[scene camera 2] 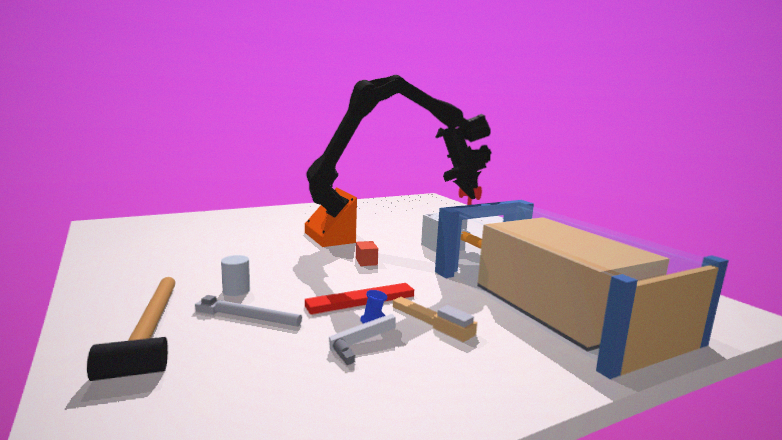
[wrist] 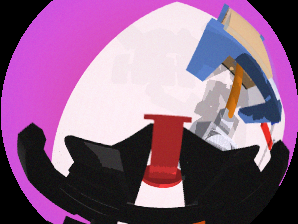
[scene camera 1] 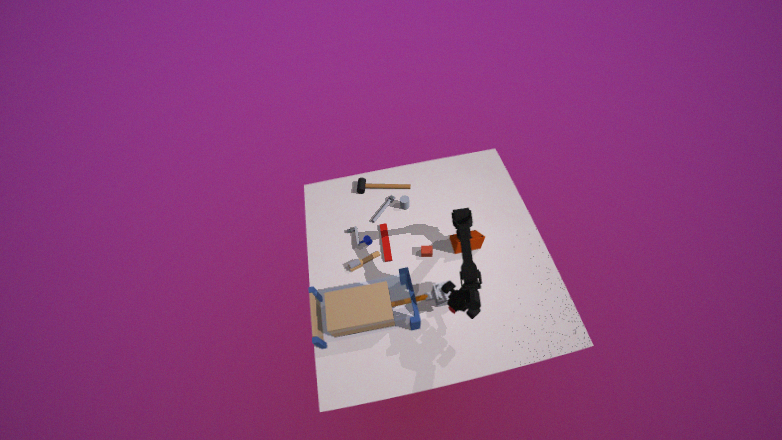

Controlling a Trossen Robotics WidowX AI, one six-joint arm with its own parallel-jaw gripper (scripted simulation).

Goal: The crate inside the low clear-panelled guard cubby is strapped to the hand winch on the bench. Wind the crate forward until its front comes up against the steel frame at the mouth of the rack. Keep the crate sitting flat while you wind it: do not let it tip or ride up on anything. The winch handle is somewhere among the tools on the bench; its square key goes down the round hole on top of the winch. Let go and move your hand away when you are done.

Path:
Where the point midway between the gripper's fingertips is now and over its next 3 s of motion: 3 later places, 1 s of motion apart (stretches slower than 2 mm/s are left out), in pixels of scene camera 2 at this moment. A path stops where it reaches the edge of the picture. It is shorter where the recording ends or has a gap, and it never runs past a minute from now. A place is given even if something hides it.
My gripper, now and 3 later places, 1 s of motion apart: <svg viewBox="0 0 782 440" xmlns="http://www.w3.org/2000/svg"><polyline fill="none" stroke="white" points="475,198 460,195 444,194 429,195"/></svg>

